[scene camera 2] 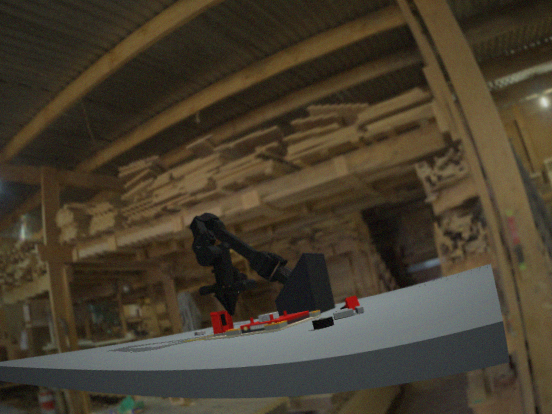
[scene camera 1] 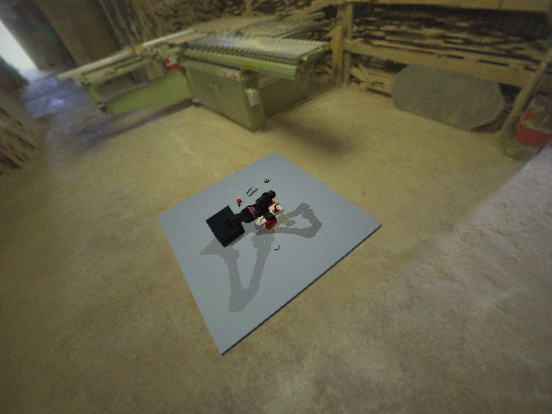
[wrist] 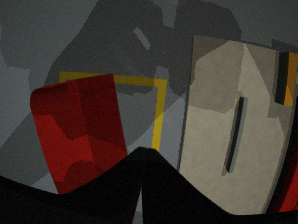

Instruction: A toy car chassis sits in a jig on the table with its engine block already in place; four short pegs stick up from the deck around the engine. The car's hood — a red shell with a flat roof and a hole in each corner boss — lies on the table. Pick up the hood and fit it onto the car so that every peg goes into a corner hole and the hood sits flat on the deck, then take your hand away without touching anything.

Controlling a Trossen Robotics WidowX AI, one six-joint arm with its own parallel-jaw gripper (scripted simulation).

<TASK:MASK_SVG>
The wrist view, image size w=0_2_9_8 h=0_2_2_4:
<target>my gripper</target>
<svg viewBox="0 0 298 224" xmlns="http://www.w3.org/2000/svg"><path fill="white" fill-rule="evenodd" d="M0 176L0 224L132 224L140 192L142 196L142 224L298 224L298 209L279 213L250 214L250 216L249 214L246 214L246 216L245 214L242 214L242 216L238 214L237 216L237 214L227 213L227 210L225 212L225 209L220 208L216 202L212 202L200 190L193 188L193 185L188 183L185 177L182 177L181 173L154 148L138 147L134 149L125 159L121 159L113 168L109 168L104 175L100 175L97 179L90 181L90 183L88 181L85 185L81 185L80 188L77 186L77 189L64 194L45 192L43 189L36 189L33 186L20 184L17 181Z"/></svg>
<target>red hood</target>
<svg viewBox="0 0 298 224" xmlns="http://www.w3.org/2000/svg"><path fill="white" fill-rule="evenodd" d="M113 73L64 81L64 83L40 87L32 92L31 112L33 113L33 120L35 120L37 136L39 136L45 160L47 160L49 171L51 171L53 183L55 183L57 193L59 194L72 192L73 189L77 189L77 186L80 188L81 185L85 185L88 181L90 183L93 179L97 179L98 176L104 175L109 168L113 168L118 161L128 156L124 131L122 131L120 109L118 109L116 87L114 87Z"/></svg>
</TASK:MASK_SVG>
